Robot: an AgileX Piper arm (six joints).
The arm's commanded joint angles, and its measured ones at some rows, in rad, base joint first. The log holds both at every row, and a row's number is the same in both.
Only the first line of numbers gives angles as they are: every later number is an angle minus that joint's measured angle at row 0.
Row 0, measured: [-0.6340 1.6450 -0.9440 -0.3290 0.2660 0.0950]
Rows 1 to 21, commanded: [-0.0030 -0.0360 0.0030 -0.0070 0.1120 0.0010]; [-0.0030 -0.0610 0.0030 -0.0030 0.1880 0.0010]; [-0.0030 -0.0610 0.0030 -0.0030 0.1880 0.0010]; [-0.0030 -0.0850 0.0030 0.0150 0.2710 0.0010]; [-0.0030 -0.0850 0.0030 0.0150 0.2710 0.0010]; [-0.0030 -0.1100 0.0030 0.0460 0.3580 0.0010]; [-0.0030 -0.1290 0.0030 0.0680 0.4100 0.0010]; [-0.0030 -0.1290 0.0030 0.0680 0.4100 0.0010]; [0.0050 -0.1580 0.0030 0.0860 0.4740 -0.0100]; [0.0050 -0.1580 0.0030 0.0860 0.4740 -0.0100]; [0.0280 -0.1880 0.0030 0.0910 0.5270 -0.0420]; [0.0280 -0.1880 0.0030 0.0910 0.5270 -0.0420]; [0.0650 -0.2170 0.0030 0.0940 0.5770 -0.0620]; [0.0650 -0.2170 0.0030 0.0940 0.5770 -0.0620]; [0.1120 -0.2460 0.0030 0.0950 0.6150 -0.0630]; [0.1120 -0.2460 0.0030 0.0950 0.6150 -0.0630]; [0.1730 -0.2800 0.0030 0.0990 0.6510 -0.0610]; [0.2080 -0.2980 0.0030 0.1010 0.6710 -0.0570]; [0.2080 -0.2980 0.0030 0.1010 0.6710 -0.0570]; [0.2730 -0.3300 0.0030 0.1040 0.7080 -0.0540]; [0.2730 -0.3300 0.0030 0.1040 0.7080 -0.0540]
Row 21, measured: [0.2020 -0.2880 0.0000 0.0960 0.6530 -0.0520]
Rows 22 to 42, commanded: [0.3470 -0.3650 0.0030 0.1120 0.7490 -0.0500]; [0.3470 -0.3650 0.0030 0.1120 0.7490 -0.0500]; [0.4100 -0.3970 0.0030 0.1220 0.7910 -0.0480]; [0.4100 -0.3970 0.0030 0.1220 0.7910 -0.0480]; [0.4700 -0.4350 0.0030 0.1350 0.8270 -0.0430]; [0.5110 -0.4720 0.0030 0.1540 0.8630 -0.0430]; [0.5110 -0.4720 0.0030 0.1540 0.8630 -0.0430]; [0.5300 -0.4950 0.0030 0.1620 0.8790 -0.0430]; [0.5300 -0.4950 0.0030 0.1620 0.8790 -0.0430]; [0.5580 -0.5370 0.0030 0.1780 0.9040 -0.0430]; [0.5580 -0.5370 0.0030 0.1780 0.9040 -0.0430]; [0.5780 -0.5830 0.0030 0.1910 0.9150 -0.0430]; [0.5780 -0.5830 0.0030 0.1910 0.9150 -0.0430]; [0.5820 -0.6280 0.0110 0.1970 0.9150 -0.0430]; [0.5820 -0.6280 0.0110 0.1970 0.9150 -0.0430]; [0.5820 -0.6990 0.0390 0.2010 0.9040 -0.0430]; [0.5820 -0.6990 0.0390 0.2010 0.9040 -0.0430]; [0.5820 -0.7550 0.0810 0.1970 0.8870 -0.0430]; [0.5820 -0.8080 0.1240 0.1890 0.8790 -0.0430]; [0.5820 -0.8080 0.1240 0.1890 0.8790 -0.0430]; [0.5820 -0.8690 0.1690 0.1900 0.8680 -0.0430]
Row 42, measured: [0.5780 -0.7980 0.1160 0.1950 0.8930 -0.0460]
